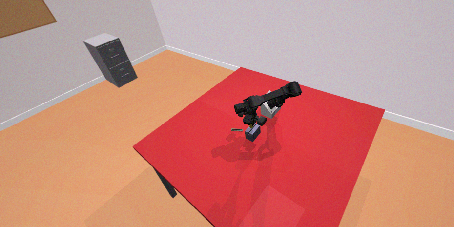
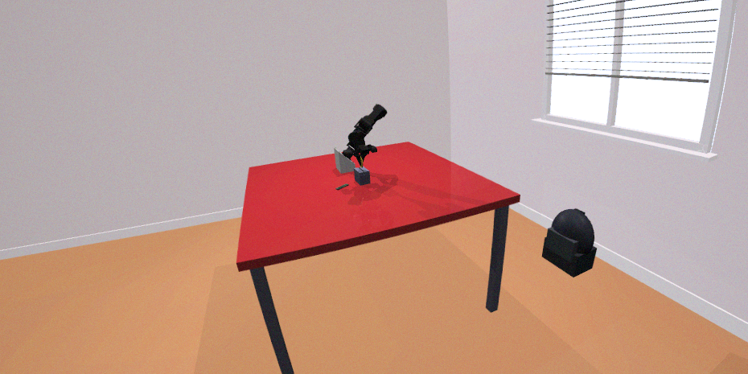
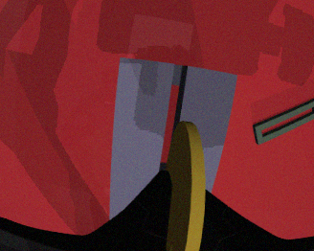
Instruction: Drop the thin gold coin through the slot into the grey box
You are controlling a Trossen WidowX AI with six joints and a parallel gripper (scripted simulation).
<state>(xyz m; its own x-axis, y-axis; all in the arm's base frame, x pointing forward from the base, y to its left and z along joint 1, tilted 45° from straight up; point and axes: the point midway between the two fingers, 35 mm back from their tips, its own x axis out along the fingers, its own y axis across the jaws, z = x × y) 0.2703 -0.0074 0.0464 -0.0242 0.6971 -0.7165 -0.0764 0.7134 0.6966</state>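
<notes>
Right now the gold coin is 2 cm above my gripper tip.
</notes>
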